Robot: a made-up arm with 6 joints. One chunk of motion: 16 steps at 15 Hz.
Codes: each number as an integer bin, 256 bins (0 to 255) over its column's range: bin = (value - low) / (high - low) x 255, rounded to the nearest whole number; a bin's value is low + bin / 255 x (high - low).
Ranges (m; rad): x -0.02..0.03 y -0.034..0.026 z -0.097..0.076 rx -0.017..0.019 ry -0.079..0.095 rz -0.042..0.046
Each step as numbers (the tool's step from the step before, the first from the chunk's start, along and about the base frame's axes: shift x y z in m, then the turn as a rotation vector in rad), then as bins.
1 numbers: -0.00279 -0.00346 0.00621 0.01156 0.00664 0.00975
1 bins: 88 130 152 202 126 150
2 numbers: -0.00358 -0.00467 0.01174 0.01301 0.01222 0.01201
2 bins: 84 125 160 213 134 157
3 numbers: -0.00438 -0.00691 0.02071 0.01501 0.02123 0.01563
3 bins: 80 115 174 227 147 167
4 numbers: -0.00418 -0.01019 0.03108 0.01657 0.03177 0.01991
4 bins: 81 101 189 238 162 179
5 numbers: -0.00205 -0.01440 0.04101 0.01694 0.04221 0.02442
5 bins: 92 83 203 240 178 192
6 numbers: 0.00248 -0.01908 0.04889 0.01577 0.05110 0.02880
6 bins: 115 63 215 232 191 205
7 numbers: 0.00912 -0.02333 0.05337 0.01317 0.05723 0.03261
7 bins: 149 45 222 214 200 216
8 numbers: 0.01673 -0.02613 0.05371 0.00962 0.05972 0.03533
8 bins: 187 33 222 189 203 224
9 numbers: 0.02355 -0.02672 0.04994 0.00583 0.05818 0.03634
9 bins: 222 31 217 162 201 227
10 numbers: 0.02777 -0.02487 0.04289 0.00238 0.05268 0.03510
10 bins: 244 39 206 137 193 223
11 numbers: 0.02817 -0.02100 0.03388 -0.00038 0.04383 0.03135
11 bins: 246 55 193 118 180 213
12 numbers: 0.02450 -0.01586 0.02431 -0.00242 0.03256 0.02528
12 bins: 227 77 179 103 163 195
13 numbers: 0.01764 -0.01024 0.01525 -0.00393 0.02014 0.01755
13 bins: 192 101 165 93 145 173
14 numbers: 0.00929 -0.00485 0.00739 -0.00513 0.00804 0.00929
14 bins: 149 124 154 84 128 149
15 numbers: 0.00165 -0.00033 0.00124 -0.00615 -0.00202 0.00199
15 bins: 110 143 145 77 113 127
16 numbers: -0.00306 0.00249 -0.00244 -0.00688 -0.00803 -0.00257
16 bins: 86 155 139 72 104 114
